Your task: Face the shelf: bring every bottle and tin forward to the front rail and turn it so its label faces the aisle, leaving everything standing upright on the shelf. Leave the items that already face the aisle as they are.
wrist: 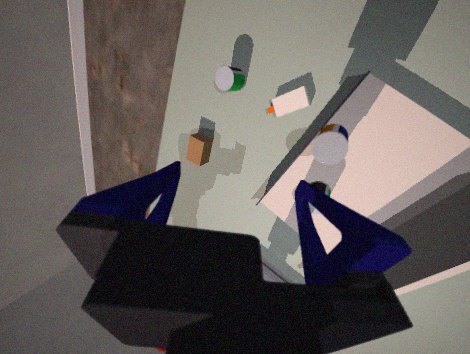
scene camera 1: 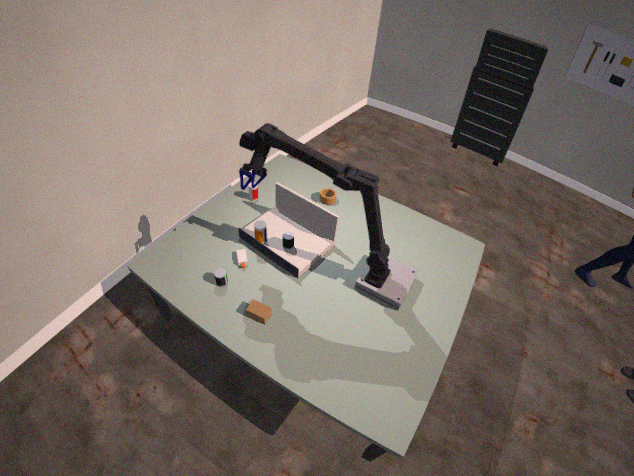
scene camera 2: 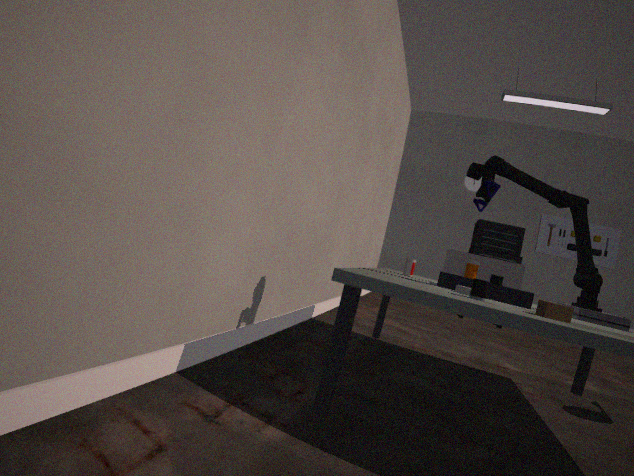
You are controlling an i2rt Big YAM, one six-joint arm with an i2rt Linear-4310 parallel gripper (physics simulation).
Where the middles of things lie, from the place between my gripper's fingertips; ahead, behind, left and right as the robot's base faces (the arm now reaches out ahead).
I see the white bottle with orange cap point(wrist: 298, 98) 10 mm ahead of my hand, 70 mm to the left of it and 380 mm below it.
